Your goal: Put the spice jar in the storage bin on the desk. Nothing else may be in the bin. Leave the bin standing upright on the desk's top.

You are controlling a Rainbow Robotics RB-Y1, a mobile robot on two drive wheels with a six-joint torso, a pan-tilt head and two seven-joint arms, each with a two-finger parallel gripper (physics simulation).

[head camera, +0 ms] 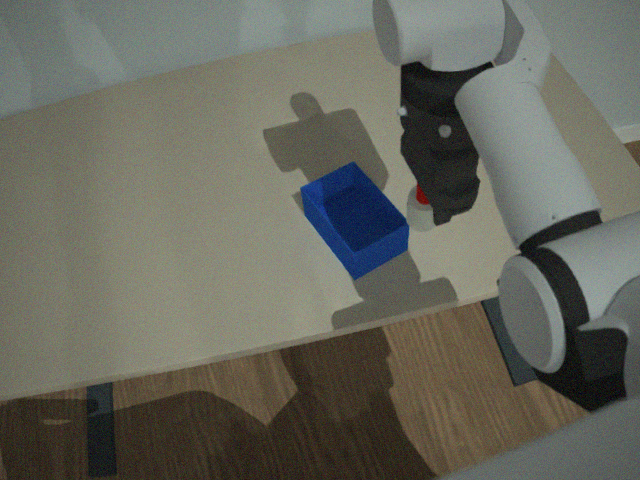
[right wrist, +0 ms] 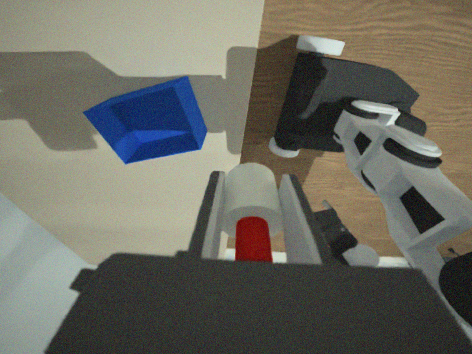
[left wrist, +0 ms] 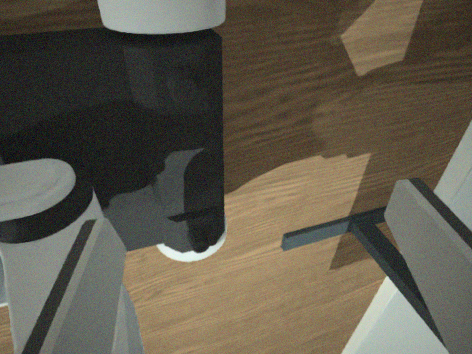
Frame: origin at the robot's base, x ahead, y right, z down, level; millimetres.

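Seen in the pictures: left gripper, fingertip midpoint: [right wrist: 312,203] [left wrist: 253,216]; right gripper, fingertip midpoint: [head camera: 434,207] [right wrist: 252,182].
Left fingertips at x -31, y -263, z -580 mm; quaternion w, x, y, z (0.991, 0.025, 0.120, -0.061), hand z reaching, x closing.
Observation:
A point is followed by its place in that frame.
The spice jar, a pale cylinder with a red top [head camera: 419,215] @[z -979, x 320, y 156 mm] [right wrist: 250,194] @[z -980, x 341, y 186 mm], is between the fingers of my right gripper [head camera: 430,213] @[z -964, x 338, y 181 mm] [right wrist: 252,182] @[z -964, x 338, y 181 mm], which is shut on it. In the head camera the jar appears just right of the blue storage bin [head camera: 381,251] @[z -761, x 424, y 142 mm] [right wrist: 191,102] @[z -752, x 430, y 158 mm], outside its walls. The bin stands upright on the desk [head camera: 155,232] @[z -721, x 594, y -234 mm] [right wrist: 165,25] @[z -721, x 470, y 255 mm], and its bare inner floor shows. The gripper's body hides part of the jar. My left gripper [left wrist: 253,216] @[z -580, x -31, y -263 mm] is open and empty, over the floor, with its fingers wide apart.
The desk's front edge runs below the bin in the head camera. A dark desk leg [head camera: 100,428] [left wrist: 317,234] stands below the top. My dark wheeled base [left wrist: 110,100] @[z -169, x -110, y -143 mm] [right wrist: 320,100] @[z -185, x -67, y 58 mm] shows in both wrist views. A pale wall [head camera: 170,36] @[z -797, x 1124, y -176 mm] is behind the desk.

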